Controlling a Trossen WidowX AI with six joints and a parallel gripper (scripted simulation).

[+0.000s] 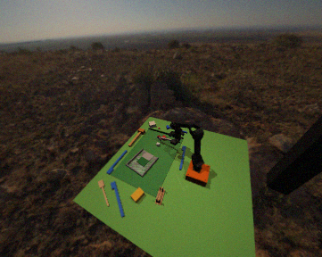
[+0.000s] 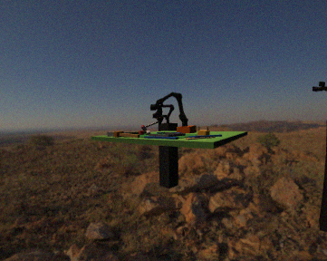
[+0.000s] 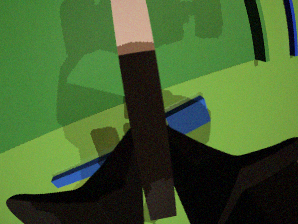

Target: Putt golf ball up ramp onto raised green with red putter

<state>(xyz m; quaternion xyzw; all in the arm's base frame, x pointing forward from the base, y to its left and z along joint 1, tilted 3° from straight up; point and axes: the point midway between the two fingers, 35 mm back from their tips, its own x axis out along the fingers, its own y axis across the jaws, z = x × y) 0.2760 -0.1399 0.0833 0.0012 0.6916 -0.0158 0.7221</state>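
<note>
Now: the putter 12 cm ahead of my gripper tip. From my gripper tip the other things lie so: white golf ball 21 cm ahead, 9 cm below, 5 cm to the left; then orange block 59 cm to the left, 9 cm below, 3 cm ahead; then red piece 21 cm ahead, 9 cm below, 7 cm to the right.
</note>
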